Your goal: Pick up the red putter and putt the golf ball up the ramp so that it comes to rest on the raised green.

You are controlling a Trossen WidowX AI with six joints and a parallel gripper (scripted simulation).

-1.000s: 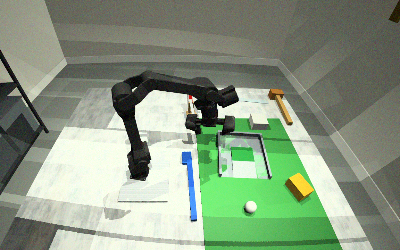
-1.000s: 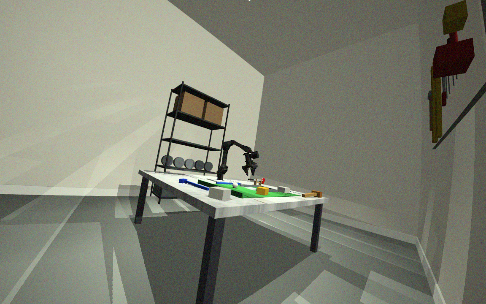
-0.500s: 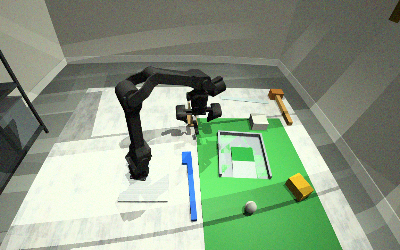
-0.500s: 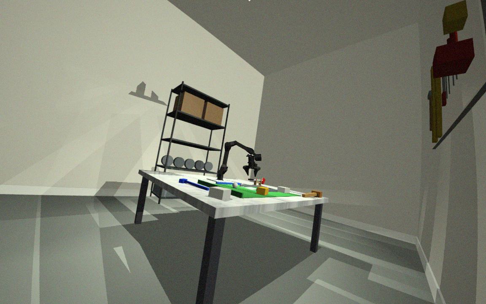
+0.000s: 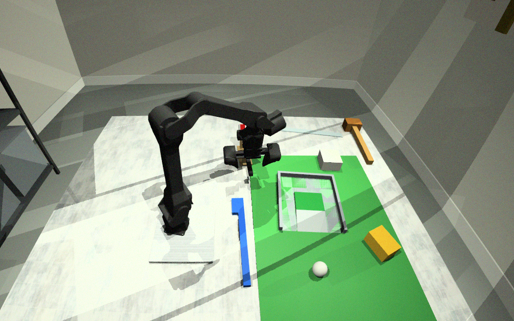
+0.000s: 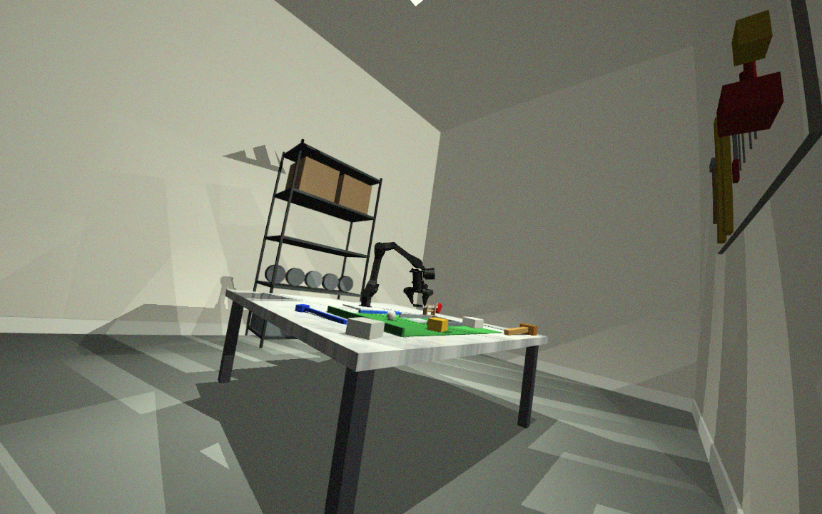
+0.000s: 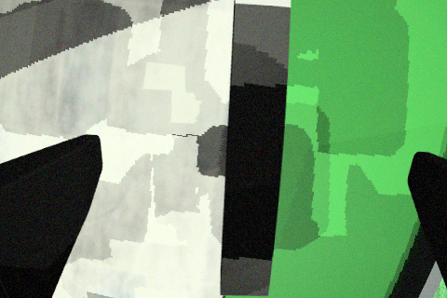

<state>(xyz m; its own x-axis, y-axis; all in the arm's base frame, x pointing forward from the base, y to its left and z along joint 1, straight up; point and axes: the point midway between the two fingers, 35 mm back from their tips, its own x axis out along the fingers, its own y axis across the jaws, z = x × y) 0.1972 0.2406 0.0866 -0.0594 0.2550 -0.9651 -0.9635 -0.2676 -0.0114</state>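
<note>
Right now the red putter is 110 mm to the left of my gripper tip, 40 mm behind it and 10 mm below it. The rest, counted from my gripper tip: yellow block: 450 mm ahead, 230 mm to the right, 40 mm below; then pale strip: 360 mm to the left, 260 mm ahead, 60 mm below; then white golf ball: 330 mm to the right, 240 mm ahead, 40 mm below.
</note>
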